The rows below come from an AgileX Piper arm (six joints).
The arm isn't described. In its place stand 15 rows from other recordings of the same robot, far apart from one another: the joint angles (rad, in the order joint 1, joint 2, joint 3, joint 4, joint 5, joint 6), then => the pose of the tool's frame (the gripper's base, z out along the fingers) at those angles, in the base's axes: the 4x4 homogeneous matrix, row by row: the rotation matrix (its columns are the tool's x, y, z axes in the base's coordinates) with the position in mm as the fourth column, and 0 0 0 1 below.
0.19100 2.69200 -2.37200 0.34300 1.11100 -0.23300 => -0.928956, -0.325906, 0.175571, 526.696; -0.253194, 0.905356, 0.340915, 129.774; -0.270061, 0.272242, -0.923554, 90.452; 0, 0, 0, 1
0.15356 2.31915 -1.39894 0.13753 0.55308 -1.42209 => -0.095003, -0.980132, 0.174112, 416.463; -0.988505, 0.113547, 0.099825, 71.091; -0.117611, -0.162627, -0.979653, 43.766; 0, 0, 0, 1
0.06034 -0.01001 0.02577 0.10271 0.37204 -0.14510 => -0.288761, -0.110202, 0.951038, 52.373; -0.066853, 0.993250, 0.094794, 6.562; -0.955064, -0.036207, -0.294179, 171.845; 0, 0, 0, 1
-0.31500 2.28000 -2.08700 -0.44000 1.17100 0.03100 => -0.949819, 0.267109, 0.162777, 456.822; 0.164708, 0.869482, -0.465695, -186.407; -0.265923, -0.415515, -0.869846, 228.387; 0, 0, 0, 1
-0.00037 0.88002 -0.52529 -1.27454 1.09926 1.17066 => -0.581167, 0.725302, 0.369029, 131.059; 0.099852, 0.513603, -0.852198, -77.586; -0.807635, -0.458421, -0.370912, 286.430; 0, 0, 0, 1
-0.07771 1.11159 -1.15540 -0.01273 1.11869 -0.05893 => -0.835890, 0.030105, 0.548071, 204.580; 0.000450, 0.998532, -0.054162, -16.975; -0.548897, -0.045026, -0.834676, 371.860; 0, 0, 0, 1
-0.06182 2.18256 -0.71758 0.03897 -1.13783 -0.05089 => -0.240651, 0.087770, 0.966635, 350.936; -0.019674, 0.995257, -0.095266, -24.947; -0.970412, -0.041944, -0.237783, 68.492; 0, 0, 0, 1
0.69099 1.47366 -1.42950 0.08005 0.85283 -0.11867 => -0.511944, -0.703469, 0.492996, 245.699; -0.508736, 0.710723, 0.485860, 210.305; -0.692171, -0.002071, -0.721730, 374.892; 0, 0, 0, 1
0.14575 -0.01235 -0.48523 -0.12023 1.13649 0.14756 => -0.518907, -0.002413, 0.854827, -7.209; 0.020902, 0.999661, 0.015509, -11.066; -0.854575, 0.025915, -0.518681, 267.676; 0, 0, 0, 1
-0.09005 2.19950 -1.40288 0.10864 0.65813 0.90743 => -0.468178, 0.858479, 0.209339, 419.309; 0.881775, 0.469254, 0.047685, -31.802; -0.057296, 0.206915, -0.976680, 93.160; 0, 0, 0, 1
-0.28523 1.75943 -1.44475 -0.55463 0.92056 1.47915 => 0.038205, 0.952675, 0.301579, 353.836; 0.840562, 0.132563, -0.525245, -143.504; -0.540366, 0.273563, -0.795719, 285.610; 0, 0, 0, 1
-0.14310 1.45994 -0.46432 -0.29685 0.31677 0.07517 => -0.942708, -0.021184, 0.332947, 207.154; -0.071647, 0.987552, -0.140030, -38.225; -0.325836, -0.155862, -0.932490, 138.880; 0, 0, 0, 1
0.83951 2.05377 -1.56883 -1.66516 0.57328 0.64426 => 0.134565, -0.335452, 0.932397, 355.347; -0.936114, 0.265521, 0.230629, 322.467; -0.324936, -0.903864, -0.278291, 252.986; 0, 0, 0, 1
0.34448 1.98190 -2.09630 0.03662 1.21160 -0.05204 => -0.782472, -0.385605, 0.488924, 411.130; -0.322311, 0.922628, 0.211833, 150.821; -0.532779, 0.008168, -0.846215, 361.184; 0, 0, 0, 1
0.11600 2.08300 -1.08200 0.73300 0.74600 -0.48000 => -0.999702, -0.024130, -0.003748, 339.974; -0.023177, 0.889288, 0.456760, 81.220; -0.007688, 0.456711, -0.889582, 84.158; 0, 0, 0, 1
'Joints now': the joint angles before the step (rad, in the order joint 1, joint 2, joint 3, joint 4, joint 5, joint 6). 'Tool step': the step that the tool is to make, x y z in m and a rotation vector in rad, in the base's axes. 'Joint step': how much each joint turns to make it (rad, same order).
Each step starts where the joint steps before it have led.
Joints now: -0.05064 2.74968 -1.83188 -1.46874 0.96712 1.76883
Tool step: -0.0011 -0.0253 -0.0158 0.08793 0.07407 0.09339
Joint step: -0.07012 0.01617 -0.00022 0.00016 -0.16232 -0.10632
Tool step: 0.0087 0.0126 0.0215 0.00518 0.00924 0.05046
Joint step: 0.02462 -0.04792 -0.00001 0.04217 -0.01339 -0.08349
